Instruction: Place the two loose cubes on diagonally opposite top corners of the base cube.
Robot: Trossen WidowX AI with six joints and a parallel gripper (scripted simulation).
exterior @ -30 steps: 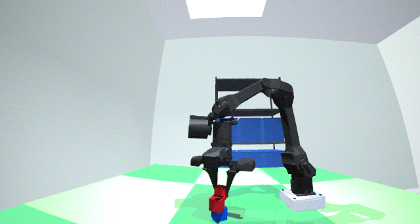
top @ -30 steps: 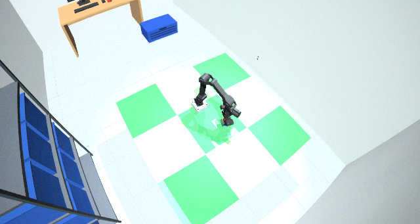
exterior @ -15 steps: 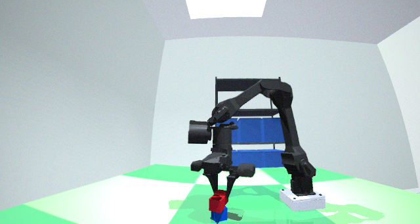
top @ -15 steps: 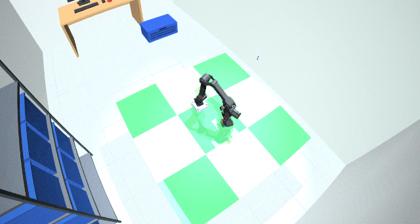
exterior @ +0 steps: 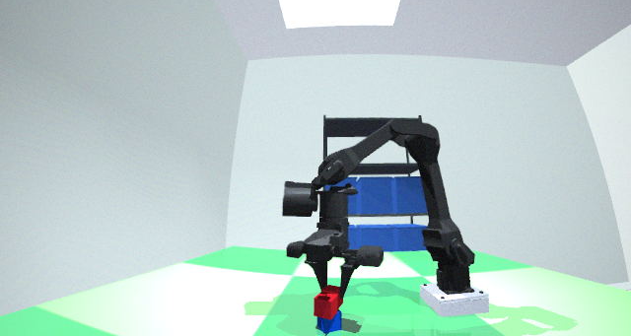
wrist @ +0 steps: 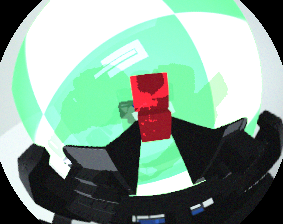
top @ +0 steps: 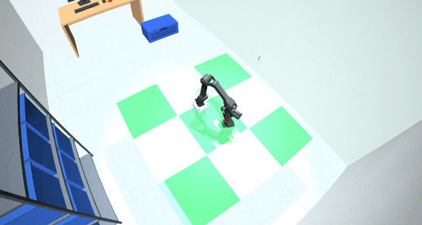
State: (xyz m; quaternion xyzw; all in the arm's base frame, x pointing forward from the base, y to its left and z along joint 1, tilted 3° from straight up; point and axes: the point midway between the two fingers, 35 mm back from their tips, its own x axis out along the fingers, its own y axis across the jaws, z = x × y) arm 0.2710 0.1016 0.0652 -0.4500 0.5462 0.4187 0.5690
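Right now my gripper tip is 4 cm to the right of the red cube and 1 cm short of it. The rest, counted from my gripper tip: blue base cube: 4 cm below, 2 cm to the left.
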